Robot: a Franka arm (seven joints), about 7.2 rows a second.
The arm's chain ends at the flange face. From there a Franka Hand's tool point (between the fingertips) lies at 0.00 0.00 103.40 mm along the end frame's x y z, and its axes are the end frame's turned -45 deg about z.
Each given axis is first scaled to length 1.
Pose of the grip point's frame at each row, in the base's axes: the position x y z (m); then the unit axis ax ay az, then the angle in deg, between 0 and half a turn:
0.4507, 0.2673, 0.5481, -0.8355, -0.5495, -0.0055, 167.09
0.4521, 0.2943, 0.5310, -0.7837, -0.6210, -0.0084, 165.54
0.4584, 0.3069, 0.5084, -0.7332, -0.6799, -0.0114, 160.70
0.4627, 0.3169, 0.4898, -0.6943, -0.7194, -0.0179, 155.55
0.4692, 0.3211, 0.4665, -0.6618, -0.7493, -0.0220, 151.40
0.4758, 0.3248, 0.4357, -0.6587, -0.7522, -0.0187, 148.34
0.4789, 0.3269, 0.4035, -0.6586, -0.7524, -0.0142, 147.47
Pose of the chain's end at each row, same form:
0.4625, 0.2474, 0.6489, -0.9815, -0.1878, 0.0382, 167.84
0.4668, 0.2730, 0.6311, -0.9610, -0.2736, 0.0408, 166.28
0.4800, 0.2803, 0.6060, -0.9363, -0.3471, 0.0545, 161.68
0.4910, 0.2846, 0.5839, -0.9149, -0.3981, 0.0662, 156.65
0.5035, 0.2851, 0.5572, -0.8958, -0.4378, 0.0770, 152.66
0.5143, 0.2864, 0.5236, -0.8928, -0.4411, 0.0909, 149.99
0.5190, 0.2882, 0.4906, -0.8921, -0.4410, 0.0981, 149.39

